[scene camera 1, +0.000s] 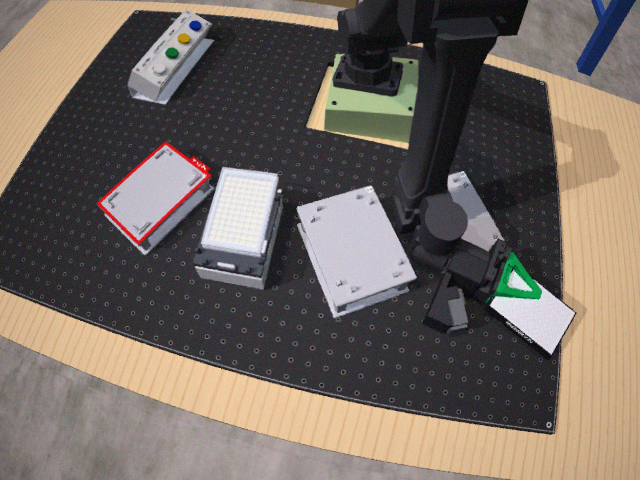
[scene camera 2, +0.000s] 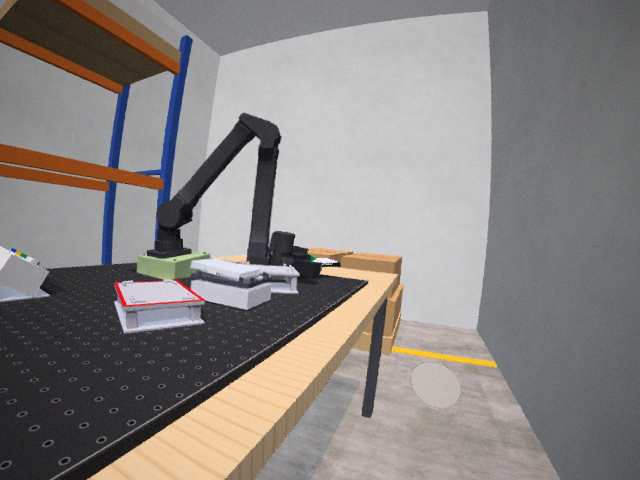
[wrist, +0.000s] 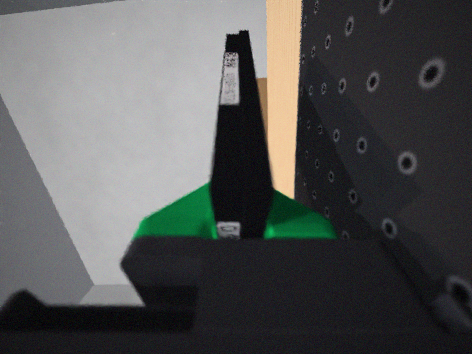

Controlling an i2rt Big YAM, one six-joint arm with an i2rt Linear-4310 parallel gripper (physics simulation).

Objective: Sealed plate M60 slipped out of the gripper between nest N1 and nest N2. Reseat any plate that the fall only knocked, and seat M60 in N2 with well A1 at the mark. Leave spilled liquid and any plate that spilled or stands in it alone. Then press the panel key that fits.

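Where they show: gripper, fingertip midpoint: [scene camera 1: 538,296] [scene camera 2: 314,260]; arm's base at its link origin: [scene camera 1: 368,77] [scene camera 2: 169,254].
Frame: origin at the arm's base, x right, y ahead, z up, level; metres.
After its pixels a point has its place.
Observation:
My gripper [scene camera 1: 518,281] [wrist: 236,177] @[x -0.347, y 0.355, z 0.004 m] has green fingertips and is shut on a black-sided plate [scene camera 1: 542,315] @[x -0.354, y 0.385, z 0.009 m] [wrist: 240,140] @[x -0.281, y 0.397, z -0.003 m] with a white top. It holds the plate near the mat's right edge, and the plate stands on edge in the wrist view. Its labels are too blurred to read. A pale gridded plate [scene camera 1: 240,211] @[x 0.107, y 0.359, z 0.021 m] lies on a dark tray over a light block [scene camera 1: 232,276] @[x 0.093, y 0.441, z -0.021 m] [scene camera 2: 227,294] @[x 0.154, y 0.401, z -0.028 m]. A wide grey nest [scene camera 1: 356,248] @[x -0.063, y 0.355, z -0.001 m] is bare. Another grey nest [scene camera 1: 475,219] @[x -0.239, y 0.226, z -0.038 m] is partly hidden under the arm. Spilled liquid does not show. The panel [scene camera 1: 178,46] @[x 0.395, y 0.017, z 0.007 m] [scene camera 2: 20,273] @[x 0.423, y 0.129, z -0.006 m] has blue, yellow, green and white keys.
A red-bordered stand [scene camera 1: 155,191] @[x 0.269, y 0.346, z -0.015 m] [scene camera 2: 157,292] @[x 0.279, y 0.354, z -0.015 m] is left of the gridded plate. The arm's green base block [scene camera 1: 369,124] @[x -0.025, y 0.091, z -0.032 m] [scene camera 2: 170,266] @[x 0.058, y 0.087, z -0.023 m] stands at the back. The perforated black mat [scene camera 1: 258,351] @[x 0.028, y 0.526, z -0.055 m] lies on a wooden table [scene camera 1: 206,397] @[x 0.079, y 0.613, z -0.067 m]. Cardboard boxes [scene camera 2: 372,263] stand beyond the table.

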